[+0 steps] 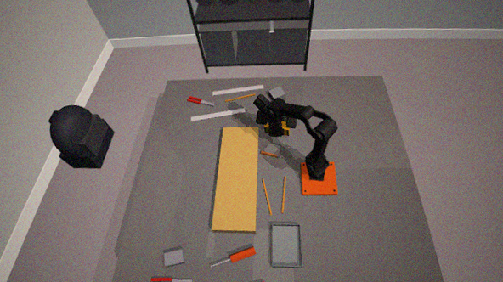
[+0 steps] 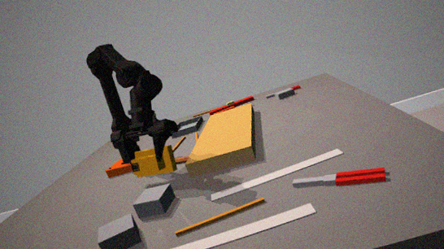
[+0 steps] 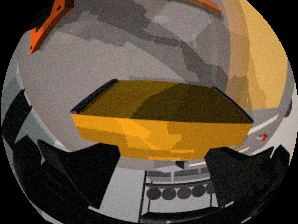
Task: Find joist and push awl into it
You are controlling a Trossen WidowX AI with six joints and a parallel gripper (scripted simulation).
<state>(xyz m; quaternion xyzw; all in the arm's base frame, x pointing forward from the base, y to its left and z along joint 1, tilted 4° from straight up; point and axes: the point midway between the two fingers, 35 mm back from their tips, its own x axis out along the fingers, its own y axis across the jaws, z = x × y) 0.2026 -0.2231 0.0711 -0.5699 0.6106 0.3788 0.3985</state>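
My gripper tip is 10 mm to the right of the stud finder and 10 mm past it. From my gripper tip the other things lie so: indicator window (30 mm behind, 10 mm to the right); then grey tray (560 mm to the left, 100 mm behind, 60 mm below); then awl (150 mm to the left, 70 mm below, 10 mm behind).
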